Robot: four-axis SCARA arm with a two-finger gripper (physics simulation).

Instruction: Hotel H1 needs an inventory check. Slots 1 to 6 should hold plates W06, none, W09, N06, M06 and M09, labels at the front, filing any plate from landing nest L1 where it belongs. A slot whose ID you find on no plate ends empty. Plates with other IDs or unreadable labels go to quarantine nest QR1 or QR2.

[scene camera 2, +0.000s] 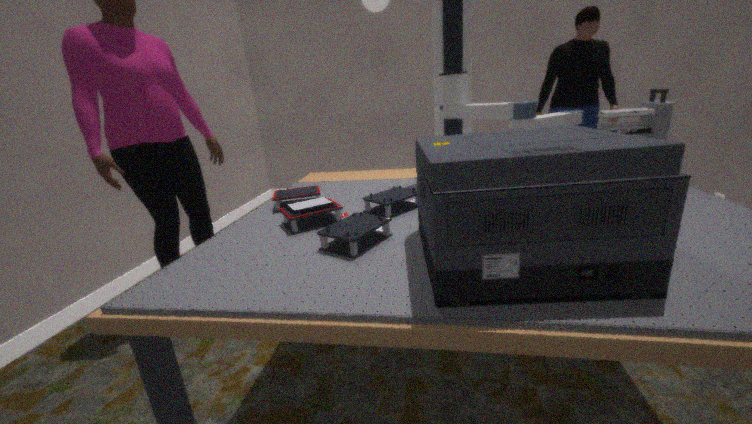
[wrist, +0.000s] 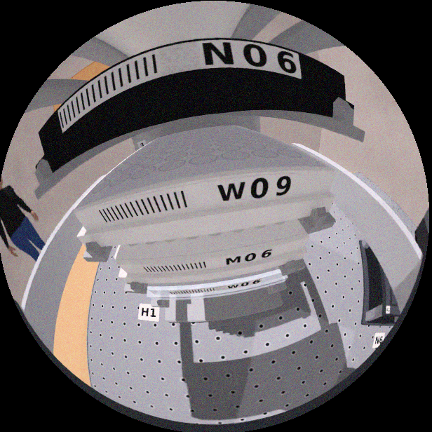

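In the wrist view, hotel H1 holds plates stacked one above another, labels facing the camera. Black plate N06 is uppermost there. Pale plate W09 is below it, then M06 and, lowest, W06. A small slot label 3 shows behind, between N06 and W09. My gripper is open, its fingers on either side of W09 at about its height, gripping nothing; the fingertips are partly hidden. In scene camera 2, a pale plate lies high at the hotel post; its label is unreadable.
A large dark grey instrument blocks part of scene camera 2. Left of it stand a red-rimmed nest bearing a white plate, another red-rimmed nest and two dark nests. A dark nest labelled N6 stands right of H1.
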